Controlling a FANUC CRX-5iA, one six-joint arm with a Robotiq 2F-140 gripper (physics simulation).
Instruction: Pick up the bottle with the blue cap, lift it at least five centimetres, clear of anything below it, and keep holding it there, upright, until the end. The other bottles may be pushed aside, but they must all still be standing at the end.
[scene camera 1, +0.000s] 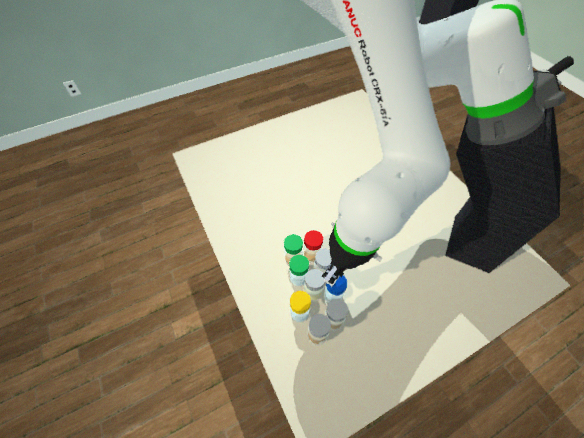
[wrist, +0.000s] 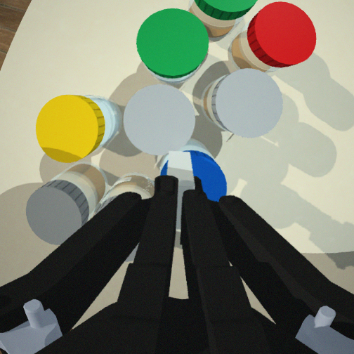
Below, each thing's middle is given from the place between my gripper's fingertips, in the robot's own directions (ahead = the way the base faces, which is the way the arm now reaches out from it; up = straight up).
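Distances counted from my hand: blue-capped bottle (wrist: 204, 166) 10 mm to the left, 20 mm behind, 50 mm below; red-capped bottle (wrist: 265, 42) 30 mm behind, 140 mm to the right, 50 mm below; yellow-capped bottle (wrist: 68, 127) 10 mm to the left, 90 mm ahead, 50 mm below.
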